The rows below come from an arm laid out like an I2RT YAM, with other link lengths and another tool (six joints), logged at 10 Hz.
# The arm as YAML. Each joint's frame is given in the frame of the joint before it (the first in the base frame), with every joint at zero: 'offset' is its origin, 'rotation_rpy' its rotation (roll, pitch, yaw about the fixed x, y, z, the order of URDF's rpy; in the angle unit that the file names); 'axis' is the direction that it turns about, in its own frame. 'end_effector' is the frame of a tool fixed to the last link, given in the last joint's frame.
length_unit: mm
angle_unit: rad
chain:
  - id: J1
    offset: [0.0, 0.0, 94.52]
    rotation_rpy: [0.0, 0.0, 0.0]
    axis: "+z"
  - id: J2
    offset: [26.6, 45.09, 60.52]
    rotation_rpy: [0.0, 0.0, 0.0]
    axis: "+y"
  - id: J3
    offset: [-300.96, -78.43, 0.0]
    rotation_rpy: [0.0, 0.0, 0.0]
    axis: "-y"
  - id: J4
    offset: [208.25, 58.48, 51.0]
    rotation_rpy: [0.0, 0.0, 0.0]
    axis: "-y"
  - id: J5
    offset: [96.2, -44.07, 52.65]
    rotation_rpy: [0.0, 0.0, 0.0]
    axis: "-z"
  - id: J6
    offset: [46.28, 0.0, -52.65]
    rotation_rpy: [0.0, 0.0, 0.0]
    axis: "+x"
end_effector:
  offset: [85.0, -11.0, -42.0]
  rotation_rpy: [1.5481, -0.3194, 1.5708]
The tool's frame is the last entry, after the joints.
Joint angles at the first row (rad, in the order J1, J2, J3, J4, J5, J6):
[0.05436 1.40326 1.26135 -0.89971 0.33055 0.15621]
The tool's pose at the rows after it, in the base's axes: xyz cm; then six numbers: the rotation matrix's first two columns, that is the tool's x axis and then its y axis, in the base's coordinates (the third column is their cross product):
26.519 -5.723 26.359 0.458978 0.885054 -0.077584 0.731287 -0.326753 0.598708
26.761 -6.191 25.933 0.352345 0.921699 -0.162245 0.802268 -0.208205 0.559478
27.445 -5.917 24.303 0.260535 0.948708 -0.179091 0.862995 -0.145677 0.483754
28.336 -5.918 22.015 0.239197 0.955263 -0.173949 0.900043 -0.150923 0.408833
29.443 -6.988 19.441 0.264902 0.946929 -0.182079 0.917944 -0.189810 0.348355
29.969 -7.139 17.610 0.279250 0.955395 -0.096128 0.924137 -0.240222 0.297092
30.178 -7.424 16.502 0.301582 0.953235 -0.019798 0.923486 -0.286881 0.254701
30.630 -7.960 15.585 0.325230 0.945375 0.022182 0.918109 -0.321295 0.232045
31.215 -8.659 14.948 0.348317 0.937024 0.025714 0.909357 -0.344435 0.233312
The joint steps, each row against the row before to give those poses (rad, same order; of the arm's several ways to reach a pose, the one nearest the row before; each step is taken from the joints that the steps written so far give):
[0.00001 0.00113 -0.00037 -0.00270 0.02709 -0.06483]
[-0.00001 0.02596 -0.00001 -0.00416 -0.00306 -0.13049]
[-0.00381 0.06181 -0.00001 -0.00227 -0.05226 -0.07361]
[-0.01603 0.08771 0.00038 0.01104 -0.03662 -0.01069]
[-0.04195 0.10226 0.00153 0.03587 -0.00992 0.00040]
[-0.04730 0.05796 0.00572 0.01677 -0.10223 0.00000]
[-0.04541 0.03969 0.01147 0.00038 -0.08698 -0.00002]
[-0.03510 0.03814 0.01179 0.01184 -0.04692 0.00000]
[-0.02060 0.02901 0.00918 0.02174 -0.00229 0.00458]

